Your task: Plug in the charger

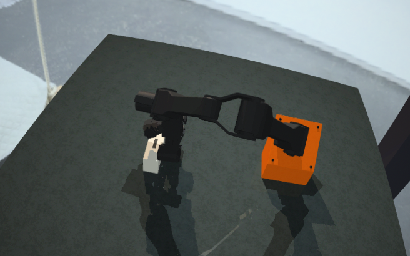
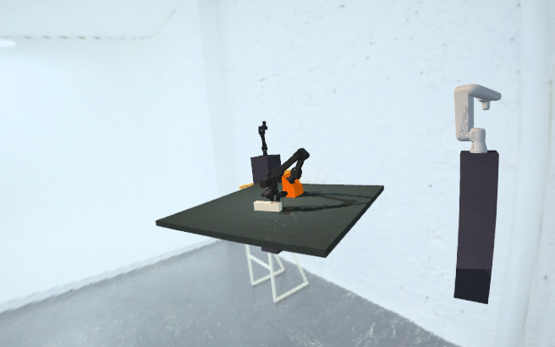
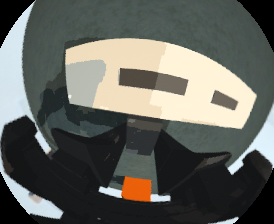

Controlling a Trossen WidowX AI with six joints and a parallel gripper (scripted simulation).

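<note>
Now: the dark two-prong charger 2 cm ahead of my gripper tip and 1 cm above it.
</note>
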